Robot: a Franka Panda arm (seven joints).
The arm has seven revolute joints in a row. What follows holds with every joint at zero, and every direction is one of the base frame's. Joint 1 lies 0.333 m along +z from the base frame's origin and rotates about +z. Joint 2 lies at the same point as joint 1 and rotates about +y. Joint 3 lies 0.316 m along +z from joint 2 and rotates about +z. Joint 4 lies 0.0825 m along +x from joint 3 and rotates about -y. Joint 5 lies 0.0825 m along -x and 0.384 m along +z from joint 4 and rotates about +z. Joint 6 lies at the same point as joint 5 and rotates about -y. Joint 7 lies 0.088 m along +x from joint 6 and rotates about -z. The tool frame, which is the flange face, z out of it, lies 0.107 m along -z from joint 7; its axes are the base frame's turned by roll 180, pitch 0 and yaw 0 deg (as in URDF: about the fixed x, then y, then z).
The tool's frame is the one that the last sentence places.
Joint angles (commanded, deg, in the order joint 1, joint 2, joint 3, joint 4, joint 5, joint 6, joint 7), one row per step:
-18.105, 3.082, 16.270, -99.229, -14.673, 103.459, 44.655
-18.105, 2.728, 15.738, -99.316, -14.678, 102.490, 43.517
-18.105, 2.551, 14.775, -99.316, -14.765, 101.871, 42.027
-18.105, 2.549, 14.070, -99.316, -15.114, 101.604, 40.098
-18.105, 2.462, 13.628, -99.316, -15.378, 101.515, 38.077
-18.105, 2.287, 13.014, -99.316, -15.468, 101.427, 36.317
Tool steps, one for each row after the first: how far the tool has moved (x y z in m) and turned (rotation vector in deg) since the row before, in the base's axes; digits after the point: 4 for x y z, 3 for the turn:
-0.0036, -0.0053, 0.0012, -0.170, 0.967, 0.350
-0.0026, -0.0097, 0.0008, -0.185, 0.804, 0.357
-0.0012, -0.0076, -0.0003, -0.350, 0.754, 1.174
-0.0010, -0.0047, 0.0008, -0.272, 0.528, 1.548
-0.0015, -0.0060, 0.0016, -0.135, 0.375, 1.086

